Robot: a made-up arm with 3 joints. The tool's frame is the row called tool.
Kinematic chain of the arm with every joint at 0, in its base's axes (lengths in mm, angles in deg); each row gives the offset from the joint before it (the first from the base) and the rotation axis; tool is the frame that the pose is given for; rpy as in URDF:
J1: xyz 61.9 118.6 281 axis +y
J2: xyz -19.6 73 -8.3 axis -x
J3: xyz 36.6 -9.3 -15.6 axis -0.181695 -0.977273 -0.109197
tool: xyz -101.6 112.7 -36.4 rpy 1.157 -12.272 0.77
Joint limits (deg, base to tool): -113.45..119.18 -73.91..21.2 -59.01..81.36
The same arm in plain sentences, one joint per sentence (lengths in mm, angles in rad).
The arm has three revolute joints in a row. What follows holds with every joint at zero, and every direction is one of the base frame's. The first joint is mounted 61.9 mm along +x and 118.6 mm along +y and 281 mm along +z from the base frame's origin and turns about +y, from -1.9801 to 2.0801 rad. The second joint is mounted 19.6 mm along -x and 73 mm along +y and 8.3 mm along -z from the first joint and turns about -x, from -1.29 to 0.37 rad. The third joint is mounted 36.6 mm along +x and 9.3 mm along -y and 15.6 mm along -z from the second joint and turns about the direction (-0.181695, -0.977273, -0.109197), from -1.0299 to 1.42 rad. The tool frame, which is the frame that the pose is given for, is mounted 101.6 mm along -x and 112.7 mm along +y and 36.4 mm along -z from the third joint; its axes are the base frame's turned by roll 0.0202, pitch -0.2142 and yaw 0.0134 rad (as in URDF: about the fixed x, then y, then z).
